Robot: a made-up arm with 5 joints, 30 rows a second.
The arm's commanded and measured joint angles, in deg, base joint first. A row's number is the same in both.
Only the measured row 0 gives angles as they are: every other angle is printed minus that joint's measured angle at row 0.
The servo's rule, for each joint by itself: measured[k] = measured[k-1] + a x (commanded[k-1-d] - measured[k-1]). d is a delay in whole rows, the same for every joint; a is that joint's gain. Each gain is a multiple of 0.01, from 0.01 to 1. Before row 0 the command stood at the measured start. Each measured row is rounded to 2 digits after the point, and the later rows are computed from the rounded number. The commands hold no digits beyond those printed.
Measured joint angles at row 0: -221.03, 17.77, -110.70, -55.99, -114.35
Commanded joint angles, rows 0 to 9: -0.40, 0.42, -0.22, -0.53, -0.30; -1.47, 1.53, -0.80, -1.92, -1.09; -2.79, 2.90, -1.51, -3.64, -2.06; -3.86, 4.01, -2.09, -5.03, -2.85; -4.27, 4.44, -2.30, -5.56, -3.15; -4.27, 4.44, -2.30, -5.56, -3.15; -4.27, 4.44, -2.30, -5.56, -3.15; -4.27, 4.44, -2.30, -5.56, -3.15; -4.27, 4.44, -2.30, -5.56, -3.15; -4.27, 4.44, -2.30, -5.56, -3.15
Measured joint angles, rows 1 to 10: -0.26, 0.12, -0.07, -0.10, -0.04; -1.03, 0.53, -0.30, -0.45, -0.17; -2.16, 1.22, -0.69, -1.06, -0.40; -3.25, 2.03, -1.14, -1.81, -0.69; -3.90, 2.73, -1.51, -2.52, -0.99; -4.14, 3.23, -1.76, -3.10, -1.25; -4.22, 3.58, -1.93, -3.57, -1.48; -4.25, 3.83, -2.05, -3.95, -1.68; -4.26, 4.01, -2.13, -4.26, -1.86; -4.27, 4.13, -2.18, -4.51, -2.01
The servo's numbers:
d 0
a 0.64 0.29 0.32 0.19 0.12

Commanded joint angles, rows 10 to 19: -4.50, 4.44, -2.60, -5.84, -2.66; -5.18, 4.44, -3.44, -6.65, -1.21; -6.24, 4.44, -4.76, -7.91, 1.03; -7.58, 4.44, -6.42, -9.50, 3.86; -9.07, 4.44, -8.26, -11.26, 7.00; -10.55, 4.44, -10.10, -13.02, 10.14; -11.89, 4.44, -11.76, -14.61, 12.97; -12.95, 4.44, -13.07, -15.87, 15.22; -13.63, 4.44, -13.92, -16.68, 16.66; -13.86, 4.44, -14.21, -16.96, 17.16
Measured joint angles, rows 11 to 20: -4.42, 4.22, -2.31, -4.76, -2.09; -4.91, 4.28, -2.67, -5.12, -1.98; -5.76, 4.33, -3.34, -5.65, -1.62; -6.92, 4.36, -4.33, -6.38, -0.96; -8.30, 4.38, -5.59, -7.31, 0.00; -9.74, 4.40, -7.03, -8.39, 1.22; -11.12, 4.41, -8.54, -9.57, 2.63; -12.29, 4.42, -9.99, -10.77, 4.14; -13.15, 4.43, -11.25, -11.89, 5.64; -13.60, 4.43, -12.20, -12.85, 7.02
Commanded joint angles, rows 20 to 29: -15.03, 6.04, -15.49, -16.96, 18.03; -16.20, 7.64, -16.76, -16.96, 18.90; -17.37, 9.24, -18.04, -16.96, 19.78; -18.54, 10.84, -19.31, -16.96, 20.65; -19.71, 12.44, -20.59, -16.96, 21.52; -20.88, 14.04, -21.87, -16.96, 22.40; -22.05, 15.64, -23.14, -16.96, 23.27; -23.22, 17.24, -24.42, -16.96, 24.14; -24.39, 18.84, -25.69, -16.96, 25.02; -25.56, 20.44, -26.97, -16.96, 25.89
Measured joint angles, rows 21 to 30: -14.52, 4.90, -13.25, -13.63, 8.34; -15.60, 5.69, -14.37, -14.26, 9.61; -16.73, 6.72, -15.54, -14.77, 10.83; -17.89, 7.91, -16.75, -15.19, 12.01; -19.05, 9.22, -17.98, -15.53, 13.15; -20.22, 10.62, -19.22, -15.80, 14.26; -21.39, 12.08, -20.47, -16.02, 15.34; -22.56, 13.58, -21.73, -16.20, 16.40; -23.73, 15.11, -23.00, -16.34, 17.43; -24.90, 16.66, -24.27, -16.46, 18.45
